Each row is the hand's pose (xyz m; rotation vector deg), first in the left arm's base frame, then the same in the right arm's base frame.
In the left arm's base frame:
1: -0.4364 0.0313 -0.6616 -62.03 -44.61 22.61
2: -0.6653 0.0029 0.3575 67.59 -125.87 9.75
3: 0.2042 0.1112 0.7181 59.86 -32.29 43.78
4: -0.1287 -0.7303 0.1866 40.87 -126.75 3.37
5: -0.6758 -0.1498 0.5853 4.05 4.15 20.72
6: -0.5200 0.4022 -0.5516 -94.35 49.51 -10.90
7: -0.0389 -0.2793 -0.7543 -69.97 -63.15 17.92
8: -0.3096 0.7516 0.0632 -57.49 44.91 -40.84
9: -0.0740 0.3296 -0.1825 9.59 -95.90 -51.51
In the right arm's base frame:
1: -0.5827 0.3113 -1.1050 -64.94 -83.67 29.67
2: -1.2575 0.1870 -0.3170 94.89 -131.03 47.43
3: -0.7854 0.6397 0.3686 50.23 -42.38 82.03
4: -0.4857 -0.2619 -0.0772 68.03 -141.37 35.51
5: -1.3238 0.0423 -0.0934 -8.22 -23.17 44.54
6: -0.8359 0.6151 -1.1208 -98.89 7.19 -20.10
7: -0.1108 0.1908 -0.9440 -68.15 -103.56 22.09
8: -1.0979 1.0171 -0.5604 -56.08 5.12 -35.14
9: -0.6389 0.7295 -0.5836 39.58 -117.14 -27.14

